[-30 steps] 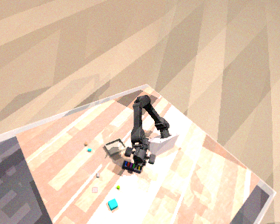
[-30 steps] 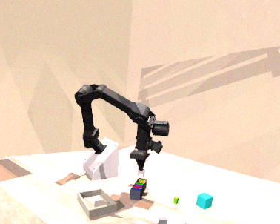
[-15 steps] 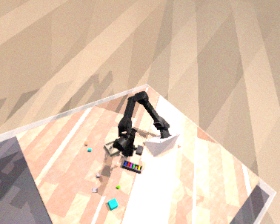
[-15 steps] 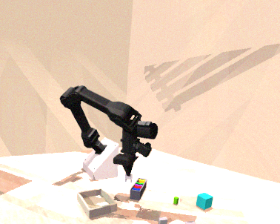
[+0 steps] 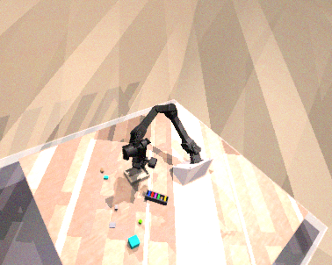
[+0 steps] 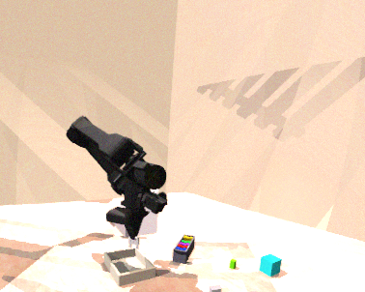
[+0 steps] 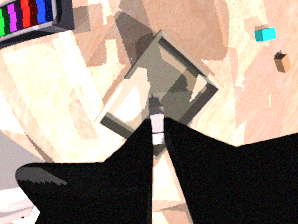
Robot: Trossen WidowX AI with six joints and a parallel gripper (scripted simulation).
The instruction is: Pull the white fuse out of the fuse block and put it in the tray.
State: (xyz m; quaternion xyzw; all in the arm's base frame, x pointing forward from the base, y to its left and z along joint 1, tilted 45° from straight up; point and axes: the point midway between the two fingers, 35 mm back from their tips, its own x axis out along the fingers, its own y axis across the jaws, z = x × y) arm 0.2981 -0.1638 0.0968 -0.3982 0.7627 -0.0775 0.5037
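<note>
Right now my gripper tip is 10 mm to the left of the grey tray and 90 mm above it. Also, from my gripper tip: small green piece: 160 mm ahead, 230 mm to the left, 80 mm below; small cyan piece: 160 mm ahead, 100 mm to the right, 80 mm below; white fuse: 10 mm below.
</note>
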